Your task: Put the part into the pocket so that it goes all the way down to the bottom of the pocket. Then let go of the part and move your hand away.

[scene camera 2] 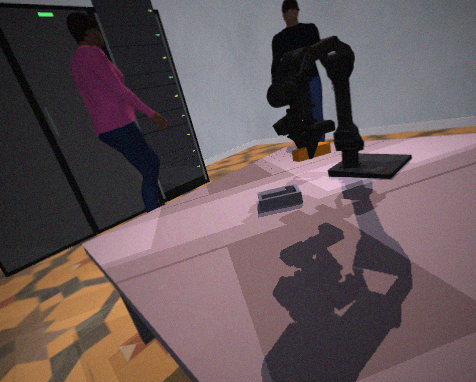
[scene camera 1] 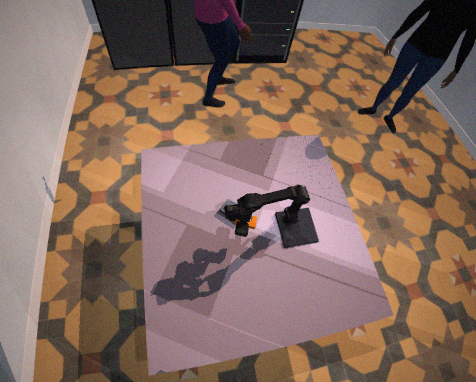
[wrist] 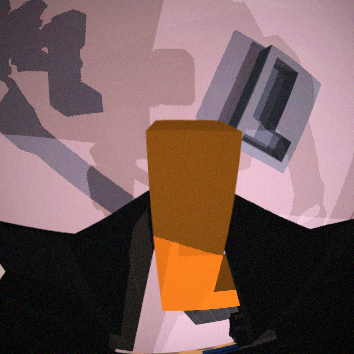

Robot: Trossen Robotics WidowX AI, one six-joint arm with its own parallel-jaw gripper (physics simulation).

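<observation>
My gripper is shut on the orange part, a long block with an L-shaped end. It holds the part low over the pink table. The grey pocket block lies flat on the table with its L-shaped pocket open and empty. In the wrist view the block is up and to the right of the part, turned at an angle to it. In scene camera 1 the arm hides part of the block.
The arm's black base plate sits on the table right of the gripper. A person in pink and a person in black stand beyond the table. Dark server racks stand behind them.
</observation>
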